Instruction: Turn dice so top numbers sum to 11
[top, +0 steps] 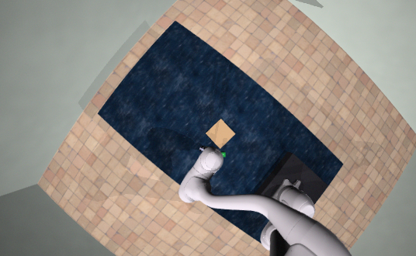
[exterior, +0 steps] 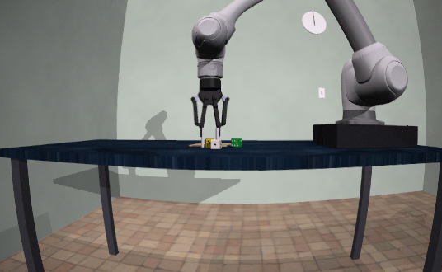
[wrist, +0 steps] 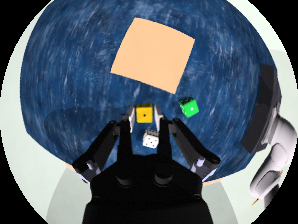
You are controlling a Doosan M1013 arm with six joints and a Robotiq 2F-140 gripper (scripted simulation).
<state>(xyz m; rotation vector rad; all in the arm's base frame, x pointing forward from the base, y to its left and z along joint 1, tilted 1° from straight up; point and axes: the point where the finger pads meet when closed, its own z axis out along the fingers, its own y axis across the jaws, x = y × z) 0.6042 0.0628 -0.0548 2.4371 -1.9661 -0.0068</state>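
My hand is 2 cm above the yellow die. From my hand the other things lie so: white die 6 cm to the left, 2 cm below, 2 cm behind; then green die 9 cm behind, 3 cm to the right, 2 cm below; then tan mat 13 cm to the right, 3 cm below.
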